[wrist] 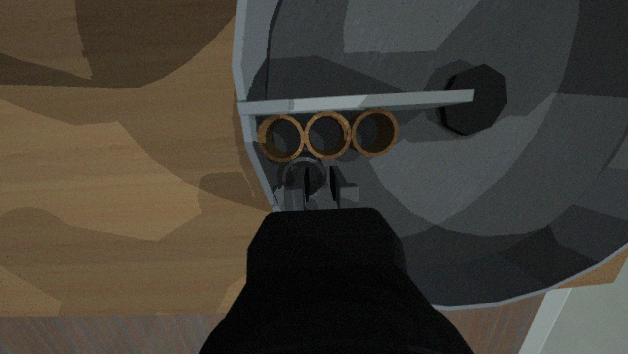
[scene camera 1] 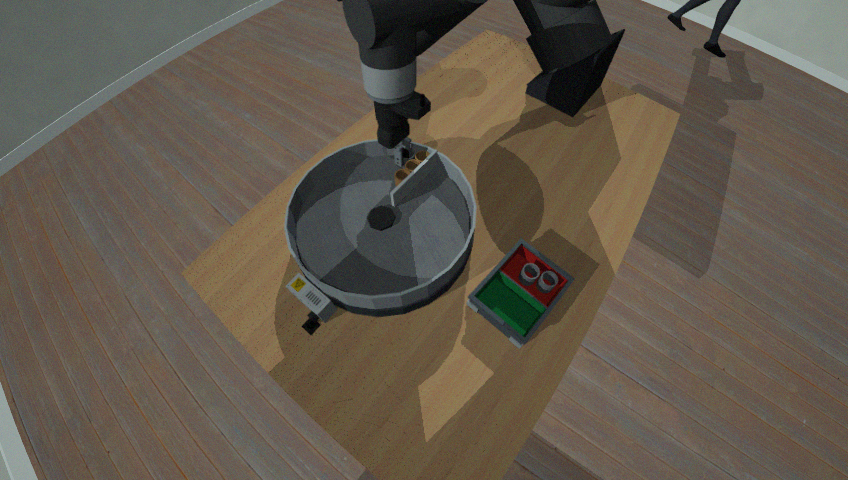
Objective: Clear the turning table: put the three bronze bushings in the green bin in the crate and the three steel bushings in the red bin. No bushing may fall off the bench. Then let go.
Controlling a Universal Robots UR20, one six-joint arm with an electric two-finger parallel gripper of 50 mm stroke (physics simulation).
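Places are measured from the arm's base along level axes (x up, y left, z back), in centimetres.
Pixels of known places: gripper, fingertip midpoint: point(wrist: 319, 177) point(scene camera 1: 402, 161); arm's base, origin of the base link: point(scene camera 1: 576, 55).
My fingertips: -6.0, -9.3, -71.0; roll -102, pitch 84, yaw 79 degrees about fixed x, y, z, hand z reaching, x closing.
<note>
For each thing: its top centre in the pictures, then the offset to it from my fingertips, as dx, dy, dz. "spot": a spot on its surface instead. Level surfaces: height alone.
- steel bushing, middle of its top: point(wrist: 304, 179) +1.9, +0.3, +1.4
- crate, surface spot: point(scene camera 1: 493, 321) spot: -5.2, +41.5, -14.5
- dark centre hub, middle of its top: point(wrist: 475, 101) point(scene camera 1: 381, 217) -1.1, +8.0, -14.7
- control box, surface spot: point(scene camera 1: 312, 298) spot: -1.4, +12.3, -37.8
- wooden bench, its level: dx -7.2
Three bronze bushings point(scene camera 1: 400, 179) point(wrist: 328, 156) stand upright in a row along the divider wall inside the grey turning table point(scene camera 1: 380, 300) point(wrist: 500, 304). A steel bushing point(wrist: 288, 172) stands beside the row near the rim. My gripper point(scene camera 1: 402, 159) point(wrist: 319, 177) is partly open, its fingers at this steel bushing; one finger overlaps its hollow, the other is to its right in the wrist view. Their height above it is unclear. Two steel bushings point(scene camera 1: 528, 283) point(scene camera 1: 546, 290) stand in the red bin point(scene camera 1: 518, 261) of the crate point(scene camera 1: 493, 321). The green bin point(scene camera 1: 505, 300) is empty.
The divider wall point(scene camera 1: 419, 173) point(wrist: 330, 104) runs from the table's rim towards the dark centre hub point(scene camera 1: 381, 218) point(wrist: 475, 100). A control box point(scene camera 1: 312, 298) with a warning label is by the turning table. The wooden bench point(scene camera 1: 368, 368) point(wrist: 125, 210) carries them and the crate. A person's legs point(scene camera 1: 718, 29) show behind.
</note>
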